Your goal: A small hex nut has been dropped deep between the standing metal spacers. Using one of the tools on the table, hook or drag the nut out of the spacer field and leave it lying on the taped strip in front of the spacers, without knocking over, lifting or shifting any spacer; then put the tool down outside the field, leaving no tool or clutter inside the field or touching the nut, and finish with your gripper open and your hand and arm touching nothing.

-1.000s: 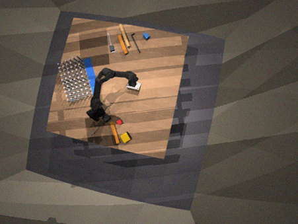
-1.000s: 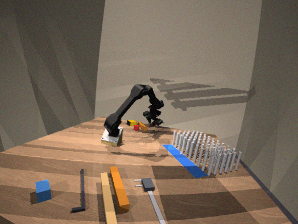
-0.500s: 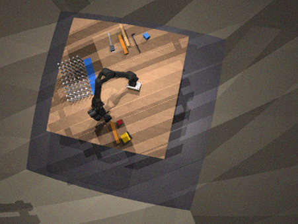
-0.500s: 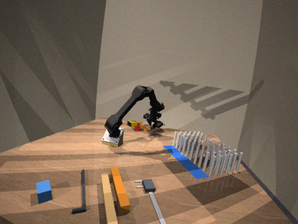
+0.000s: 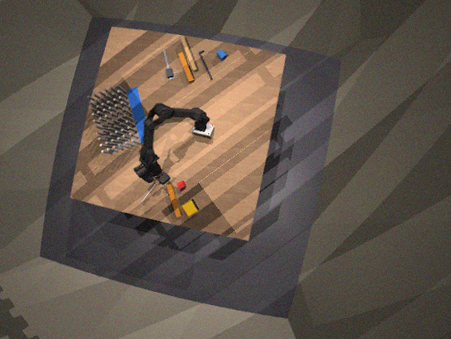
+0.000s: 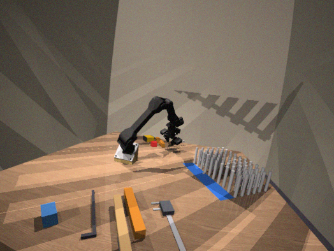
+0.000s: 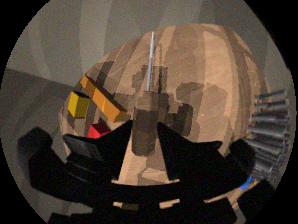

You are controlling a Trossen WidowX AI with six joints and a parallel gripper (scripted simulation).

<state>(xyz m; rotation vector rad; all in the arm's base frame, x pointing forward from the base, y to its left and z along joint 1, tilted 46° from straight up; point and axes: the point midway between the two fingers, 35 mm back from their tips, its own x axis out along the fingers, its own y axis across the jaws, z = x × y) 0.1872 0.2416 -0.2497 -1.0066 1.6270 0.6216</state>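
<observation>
Now: the tan-handled hook tool 5 cm ahead of my gripper tip, 9 cm to the left of it and 1 cm below it. Round my gripper tip: yellow block (23 cm behind, 14 cm to the left, 3 cm below); then red cube (14 cm behind, 1 cm to the left, 3 cm below); then blue taped strip (27 cm ahead, 38 cm to the right, 5 cm below).
</observation>
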